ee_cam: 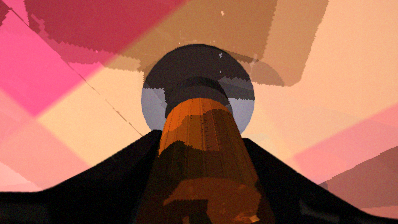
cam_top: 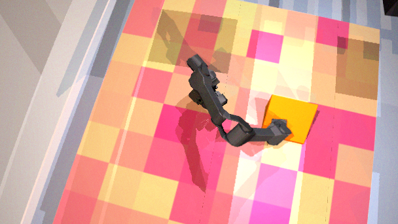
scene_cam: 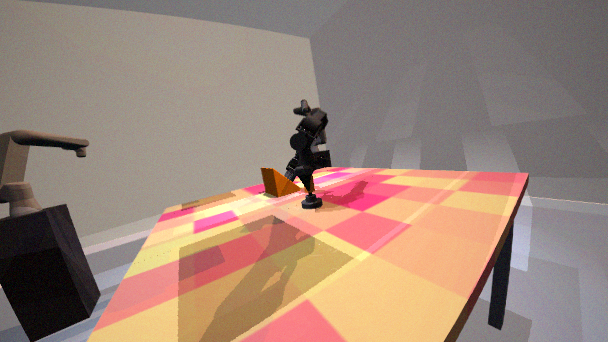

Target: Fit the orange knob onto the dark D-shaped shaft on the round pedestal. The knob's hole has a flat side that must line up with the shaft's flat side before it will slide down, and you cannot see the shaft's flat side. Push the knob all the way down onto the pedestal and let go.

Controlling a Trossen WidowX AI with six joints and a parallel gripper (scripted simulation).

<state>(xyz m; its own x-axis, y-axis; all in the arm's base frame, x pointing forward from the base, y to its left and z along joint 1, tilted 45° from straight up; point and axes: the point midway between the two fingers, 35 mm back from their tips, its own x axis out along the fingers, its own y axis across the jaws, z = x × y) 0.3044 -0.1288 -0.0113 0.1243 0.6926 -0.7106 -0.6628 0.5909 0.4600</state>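
My gripper tip is now 2 cm below the orange knob. Round my gripper tip: round dark pedestal: 4 cm below.
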